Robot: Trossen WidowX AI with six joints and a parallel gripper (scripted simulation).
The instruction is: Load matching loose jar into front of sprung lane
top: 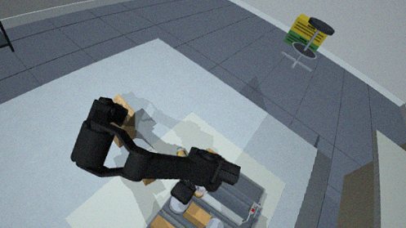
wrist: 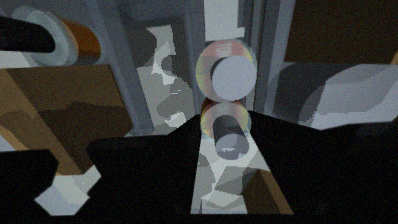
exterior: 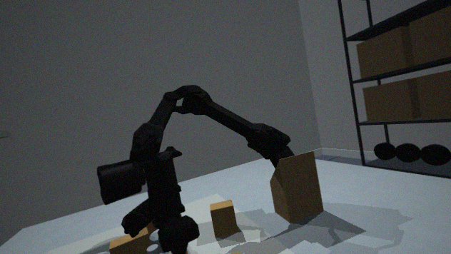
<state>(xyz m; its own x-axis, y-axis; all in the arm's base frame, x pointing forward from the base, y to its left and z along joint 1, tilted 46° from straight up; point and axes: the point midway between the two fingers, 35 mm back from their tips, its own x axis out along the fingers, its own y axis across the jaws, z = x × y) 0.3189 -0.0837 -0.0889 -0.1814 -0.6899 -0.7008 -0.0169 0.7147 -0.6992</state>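
Right now the tan box is 140 mm behind my gripper tip, 70 mm to the right of it and 10 mm above it. The rest, counted from my gripper tip: pusher plate (150 mm ahead, 30 mm to the left, 20 mm above); red mark (230 mm ahead, 40 mm to the left, 40 mm above).
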